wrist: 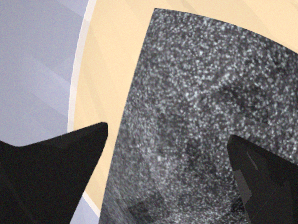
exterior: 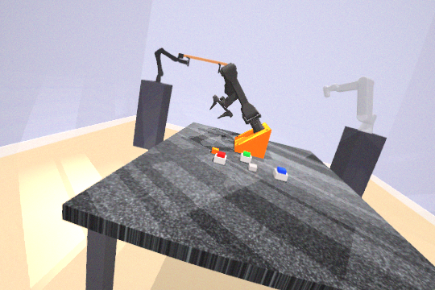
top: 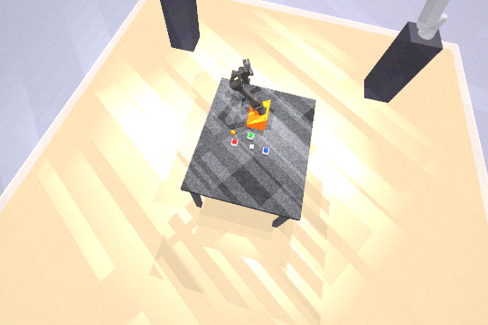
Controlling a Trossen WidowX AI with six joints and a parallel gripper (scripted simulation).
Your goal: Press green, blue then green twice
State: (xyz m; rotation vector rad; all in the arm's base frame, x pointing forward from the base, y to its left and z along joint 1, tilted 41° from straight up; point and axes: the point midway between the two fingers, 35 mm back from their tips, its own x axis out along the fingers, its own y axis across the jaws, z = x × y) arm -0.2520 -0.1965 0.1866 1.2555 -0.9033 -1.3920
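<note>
Now: the small orange block 440 mm ahead of my gripper tip, 100 mm below it and 90 mm to the left of it. Round my gripper tip: red button (530 mm ahead, 120 mm to the left, 80 mm below); then green button (440 mm ahead, 240 mm to the left, 80 mm below); then small white block (530 mm ahead, 260 mm to the left, 100 mm below).
</note>
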